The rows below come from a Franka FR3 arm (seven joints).
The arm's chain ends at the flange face. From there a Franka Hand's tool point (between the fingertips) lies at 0.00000 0.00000 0.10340 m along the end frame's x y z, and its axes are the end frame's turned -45 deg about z.
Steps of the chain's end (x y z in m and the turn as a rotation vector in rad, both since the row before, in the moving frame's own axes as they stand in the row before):
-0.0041 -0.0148 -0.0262 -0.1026 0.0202 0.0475
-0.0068 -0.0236 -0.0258 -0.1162 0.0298 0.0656
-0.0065 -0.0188 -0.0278 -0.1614 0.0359 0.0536
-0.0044 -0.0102 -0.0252 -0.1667 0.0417 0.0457
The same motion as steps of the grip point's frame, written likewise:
0.0013 -0.0045 -0.0268 -0.0868 -0.0583 0.0475
0.0052 -0.0111 -0.0265 -0.1032 -0.0611 0.0656
-0.0008 -0.0038 -0.0292 -0.1395 -0.0887 0.0536
-0.0053 0.0046 -0.0267 -0.1474 -0.0884 0.0457

